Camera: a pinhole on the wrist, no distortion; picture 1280 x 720 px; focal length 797.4 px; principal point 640.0 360.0 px. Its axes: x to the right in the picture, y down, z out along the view. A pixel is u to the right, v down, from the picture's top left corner.
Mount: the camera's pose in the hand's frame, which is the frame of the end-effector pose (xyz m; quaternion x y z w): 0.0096 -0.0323 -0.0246 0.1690 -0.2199 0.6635 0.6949
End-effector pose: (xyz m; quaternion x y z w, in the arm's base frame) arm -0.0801 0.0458 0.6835 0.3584 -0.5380 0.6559 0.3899
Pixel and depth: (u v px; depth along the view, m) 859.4 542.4 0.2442
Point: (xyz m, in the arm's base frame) 0.0491 -0.1618 0.7043
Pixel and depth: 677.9 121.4 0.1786
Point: 0.0153 -0.0658 0.8009
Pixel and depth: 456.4 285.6 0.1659
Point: 0.0574 -0.0299 0.7740
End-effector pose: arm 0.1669 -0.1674 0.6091 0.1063 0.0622 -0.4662 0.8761
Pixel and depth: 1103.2 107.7 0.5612
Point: 0.2039 -0.4752 1.1841
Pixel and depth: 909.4 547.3 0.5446
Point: -0.0448 -0.2532 1.1325
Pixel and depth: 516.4 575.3 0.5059
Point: -0.2202 -0.3113 0.9420
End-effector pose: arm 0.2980 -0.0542 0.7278 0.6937 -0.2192 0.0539 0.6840
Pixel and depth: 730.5 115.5 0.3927
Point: 0.3894 -0.4125 0.5517
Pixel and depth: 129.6 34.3 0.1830
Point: 0.4293 -0.1474 0.5332
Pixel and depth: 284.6 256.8 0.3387
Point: 0.4055 -0.2496 0.4094
